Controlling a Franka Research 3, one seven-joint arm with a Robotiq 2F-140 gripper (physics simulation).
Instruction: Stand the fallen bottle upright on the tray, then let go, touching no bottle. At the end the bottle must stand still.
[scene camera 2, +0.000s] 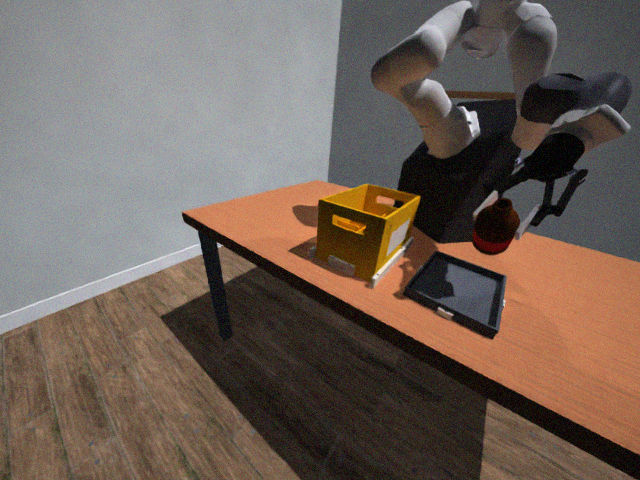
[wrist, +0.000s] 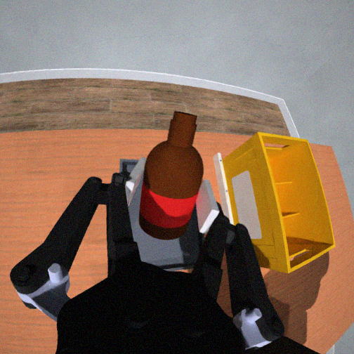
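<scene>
A brown bottle with a red band (scene camera 2: 496, 227) (wrist: 173, 175) is held in the air between the fingertips of my gripper (scene camera 2: 501, 219) (wrist: 172, 178). In the scene view its neck points up and tilts slightly to the right, and its base is above the table level. The gripper is shut on the bottle, with one pale pad on each side of it. The dark tray (scene camera 2: 502, 304) (wrist: 170, 262) lies flat on the table, below the bottle and nearer the table's front edge in the scene view. In the wrist view the bottle and fingers hide part of the tray.
A yellow crate (scene camera 2: 351, 242) (wrist: 274, 200) with inner dividers stands beside the tray, left of it in the scene view and right in the wrist view. White rails (scene camera 2: 391, 262) (wrist: 225, 187) run along its base. The wooden table's front edge (scene camera 2: 361, 321) passes close to crate and tray.
</scene>
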